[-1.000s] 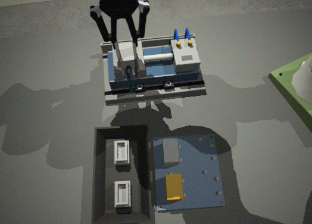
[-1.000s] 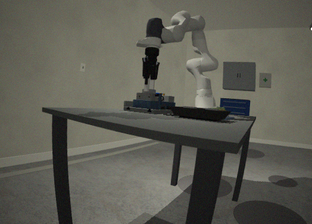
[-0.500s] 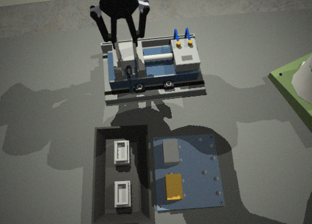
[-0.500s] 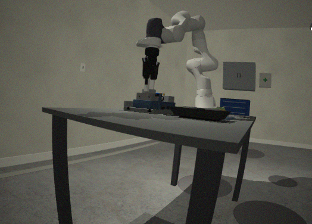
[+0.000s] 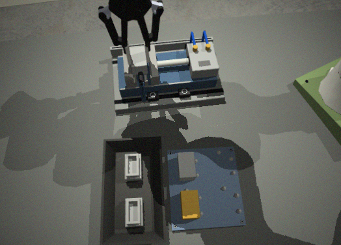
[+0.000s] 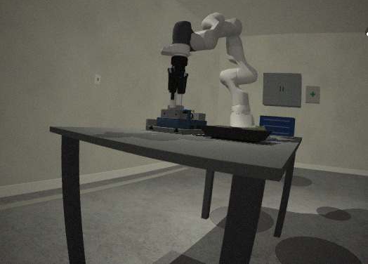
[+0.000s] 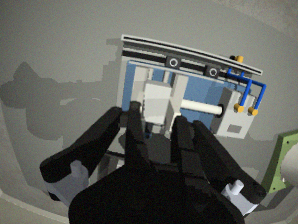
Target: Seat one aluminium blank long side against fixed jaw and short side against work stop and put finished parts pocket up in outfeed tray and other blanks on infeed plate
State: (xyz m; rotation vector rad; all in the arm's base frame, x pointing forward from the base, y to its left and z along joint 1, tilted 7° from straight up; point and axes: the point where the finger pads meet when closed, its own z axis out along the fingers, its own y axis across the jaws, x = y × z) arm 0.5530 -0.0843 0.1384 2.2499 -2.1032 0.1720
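Right now the fixed jaw is 60 mm below my hand and 30 mm ahead of it. Also, from my hand: work stop (50 mm to the left, 50 mm below); moving jaw (60 mm below, 40 mm behind); vise (100 mm below, 70 mm behind).
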